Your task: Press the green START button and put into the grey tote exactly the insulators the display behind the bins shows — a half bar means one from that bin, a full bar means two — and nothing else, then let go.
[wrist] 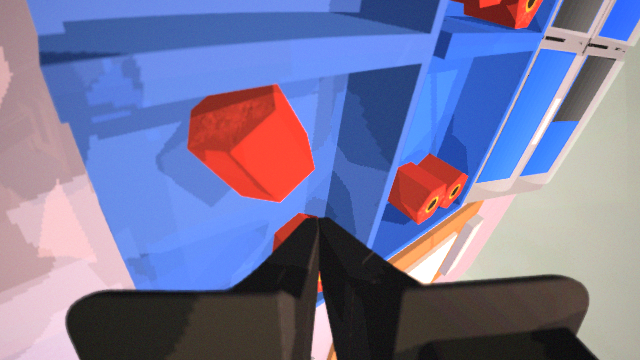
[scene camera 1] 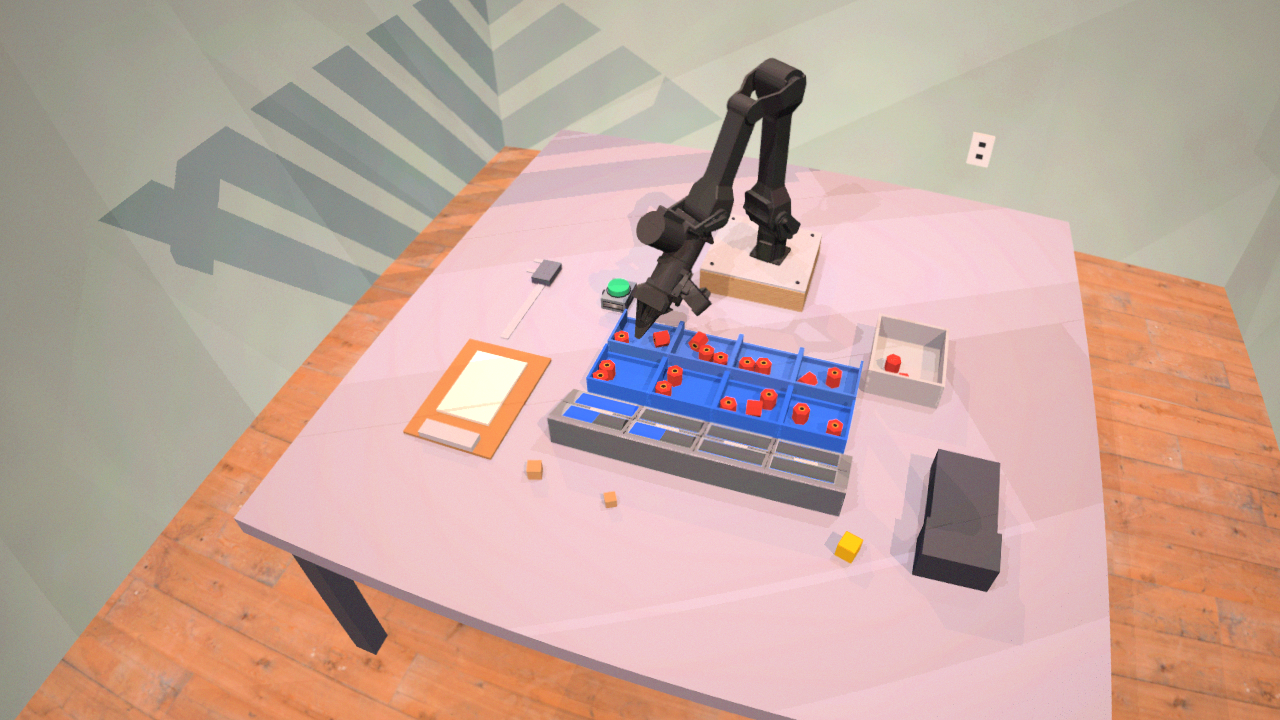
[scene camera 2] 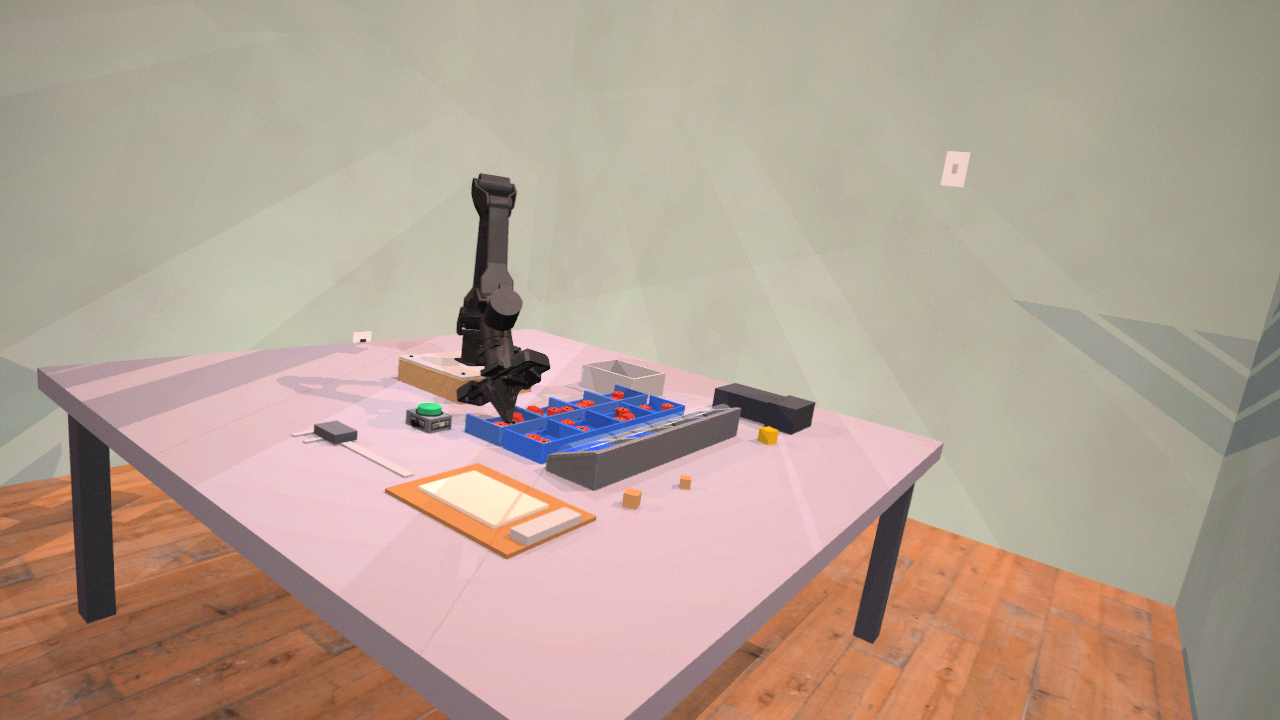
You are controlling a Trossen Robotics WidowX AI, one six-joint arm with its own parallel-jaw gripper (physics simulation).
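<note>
My gripper [scene camera 1: 640, 331] [scene camera 2: 511, 420] [wrist: 317, 229] is shut and empty, its tips low over the back-left blue bin. In that bin one red insulator [scene camera 1: 661, 338] [wrist: 252, 145] lies apart from the fingers; another [scene camera 1: 621, 336] [wrist: 289, 233] is partly hidden behind them in the wrist view. Two insulators [scene camera 1: 606, 368] [wrist: 417, 192] lie in the front-left bin. The blue bins [scene camera 1: 707, 386] [scene camera 2: 537, 452] hold several more. The display [scene camera 1: 698, 461] [scene camera 2: 662, 452] shows, leftmost column, full above half; second column, lower half; others dark. The grey tote [scene camera 1: 904, 390] [scene camera 2: 648, 383] holds a red insulator [scene camera 1: 893, 362] and a red sliver.
The green button [scene camera 1: 618, 287] [scene camera 2: 429, 409] stands left of the gripper. A clipboard [scene camera 1: 537, 365] [scene camera 2: 402, 490], a caliper-like tool [scene camera 1: 546, 272] [scene camera 2: 335, 432], small orange cubes [scene camera 1: 534, 469] [scene camera 2: 631, 498], a yellow cube [scene camera 1: 848, 547] [scene camera 2: 768, 435] and a dark block [scene camera 1: 962, 510] [scene camera 2: 760, 407] lie around the bins.
</note>
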